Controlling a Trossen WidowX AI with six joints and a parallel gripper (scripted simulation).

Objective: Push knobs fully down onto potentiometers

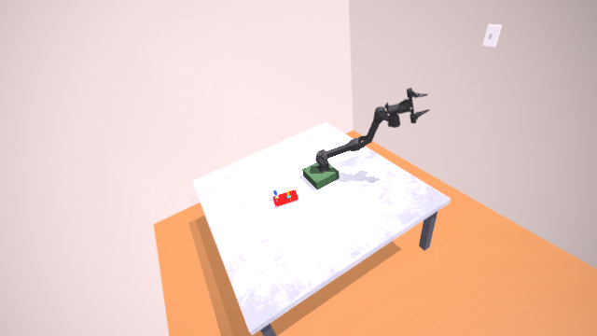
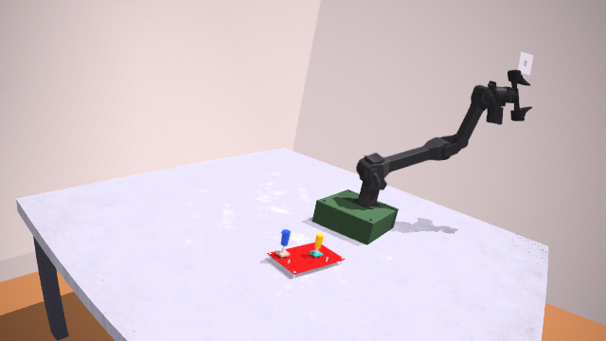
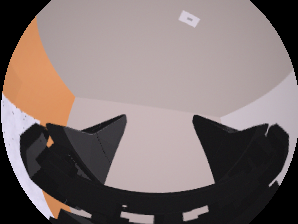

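Right now the orange knob is 790 mm ahead of my gripper tip, 360 mm to the right of it and 470 mm below it. The rest, counted from my gripper tip: blue knob (860 mm ahead, 410 mm to the right, 460 mm below).
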